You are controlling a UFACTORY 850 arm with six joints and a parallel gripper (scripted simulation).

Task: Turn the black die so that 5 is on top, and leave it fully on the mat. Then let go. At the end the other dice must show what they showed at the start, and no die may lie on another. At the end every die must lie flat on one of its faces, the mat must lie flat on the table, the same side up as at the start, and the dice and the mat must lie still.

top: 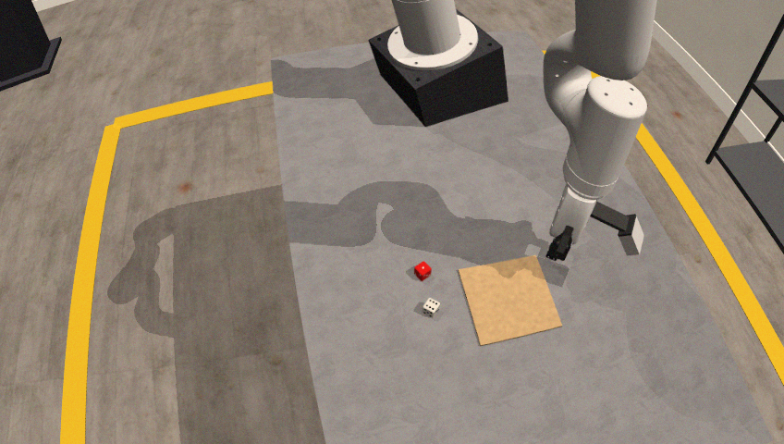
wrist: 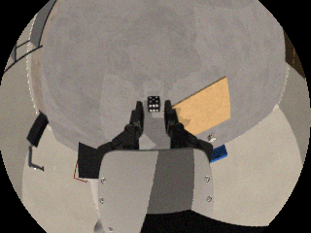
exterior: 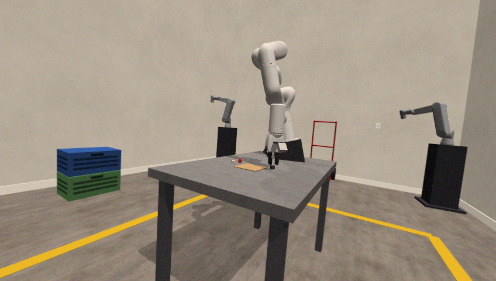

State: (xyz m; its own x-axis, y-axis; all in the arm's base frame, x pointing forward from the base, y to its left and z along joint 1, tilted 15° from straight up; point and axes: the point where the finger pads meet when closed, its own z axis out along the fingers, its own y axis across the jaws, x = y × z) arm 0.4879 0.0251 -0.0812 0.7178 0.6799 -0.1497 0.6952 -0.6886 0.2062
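Now: hand 4 cm above the black die. The rest, counted from my hand: white die 24 cm to the right, 4 cm below, 2 cm ahead; mat 11 cm to the right, 5 cm ahead, 4 cm below; red die 23 cm to the right, 4 cm below, 4 cm behind.
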